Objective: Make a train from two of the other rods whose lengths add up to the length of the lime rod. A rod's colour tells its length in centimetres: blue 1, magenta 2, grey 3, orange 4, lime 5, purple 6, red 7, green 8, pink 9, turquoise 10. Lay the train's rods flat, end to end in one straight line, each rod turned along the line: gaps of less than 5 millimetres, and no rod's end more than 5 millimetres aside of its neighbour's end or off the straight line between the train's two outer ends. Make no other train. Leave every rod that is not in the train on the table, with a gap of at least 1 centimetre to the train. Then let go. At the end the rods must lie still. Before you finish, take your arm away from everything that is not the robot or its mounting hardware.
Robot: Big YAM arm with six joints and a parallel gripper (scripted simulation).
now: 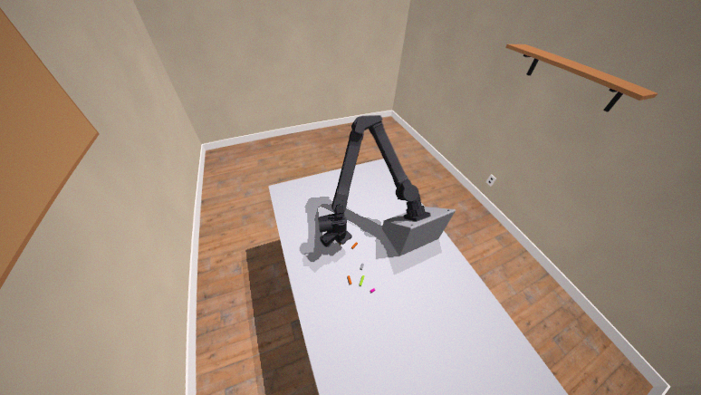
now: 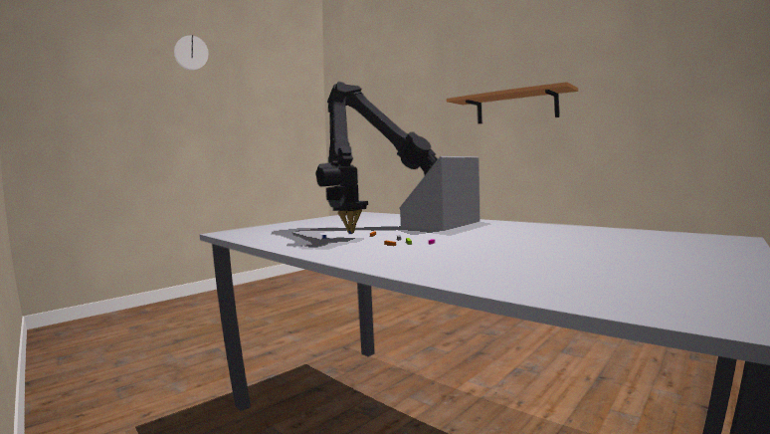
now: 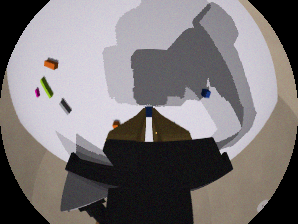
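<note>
My gripper is now 15 cm to the right of the grey rod, 6 cm past it and 2 cm above it. Also, from my hand: magenta rod 28 cm to the left, 5 cm behind, 2 cm below; lime rod 22 cm to the left, 3 cm behind, 2 cm below.
</note>
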